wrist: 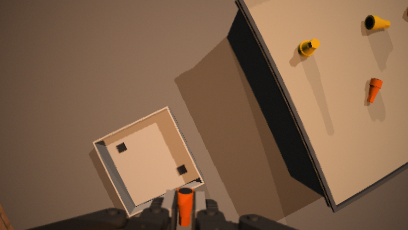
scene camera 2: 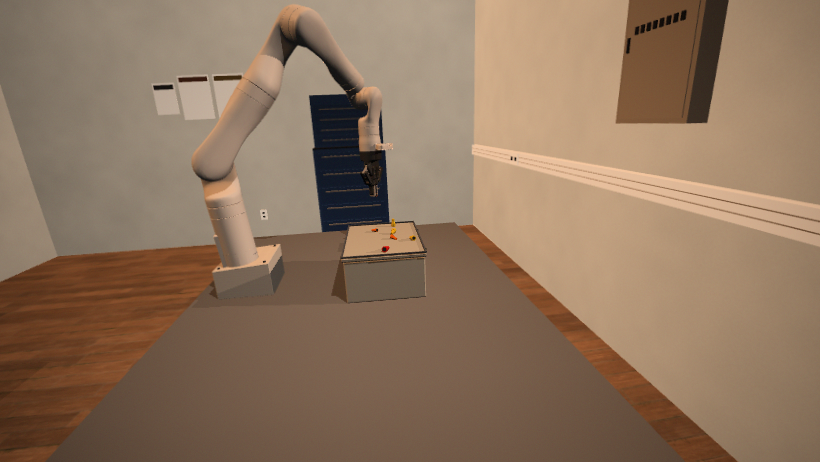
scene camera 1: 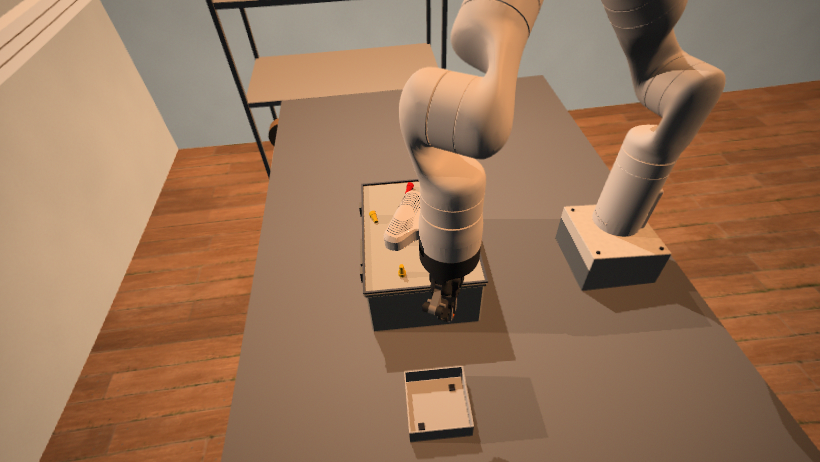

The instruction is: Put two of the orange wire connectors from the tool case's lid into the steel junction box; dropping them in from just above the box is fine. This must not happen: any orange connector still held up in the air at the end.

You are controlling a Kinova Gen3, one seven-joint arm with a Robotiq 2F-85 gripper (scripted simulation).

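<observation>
The gripper appears in scene camera 1 (pixel 446 314), and it is visible in scene camera 2 and the wrist view too. On the gripper (scene camera 2: pixel 373 189) and (wrist: pixel 206 208) are the same spot.
</observation>
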